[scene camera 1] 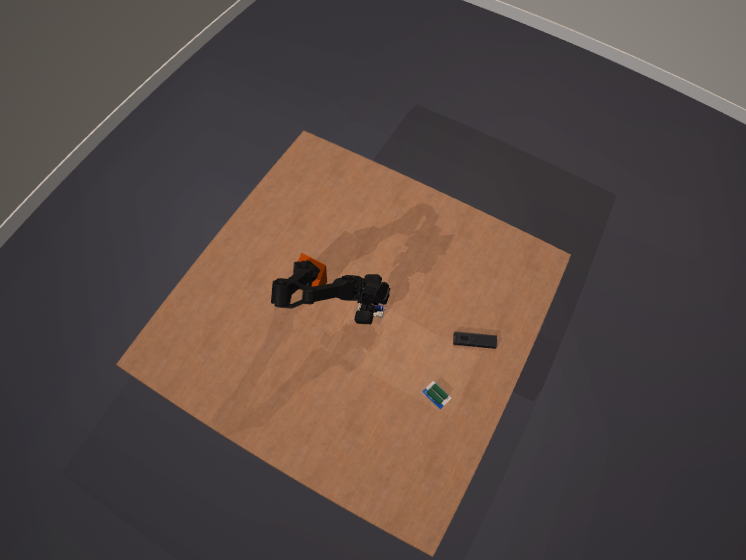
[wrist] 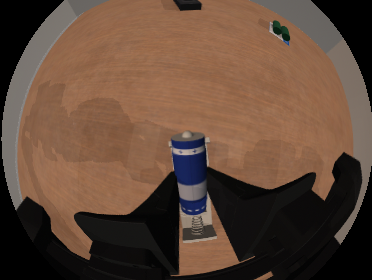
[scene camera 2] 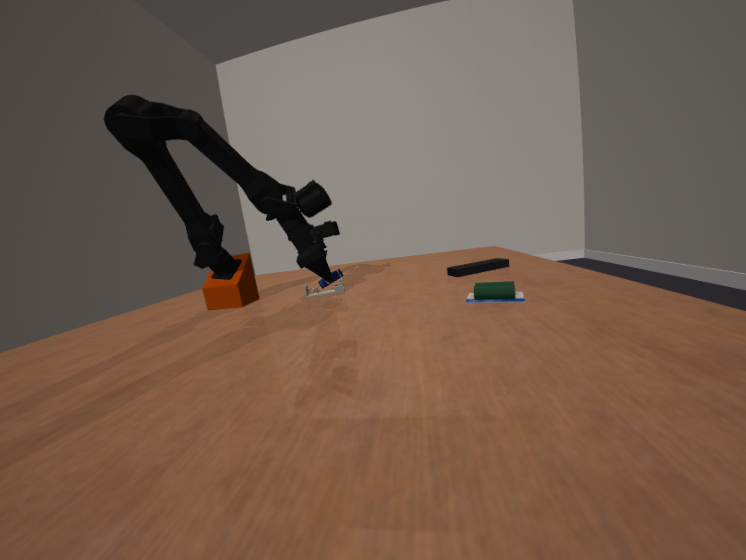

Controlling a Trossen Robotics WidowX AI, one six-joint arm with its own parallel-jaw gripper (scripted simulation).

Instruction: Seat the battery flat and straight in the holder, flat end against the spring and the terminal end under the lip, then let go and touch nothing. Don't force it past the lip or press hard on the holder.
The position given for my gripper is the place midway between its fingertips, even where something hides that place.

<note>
I see my gripper (scene camera 2: pixel 331 281) and a battery (wrist: pixel 188 149).
My gripper also shows in the wrist view (wrist: pixel 190 174).
</note>
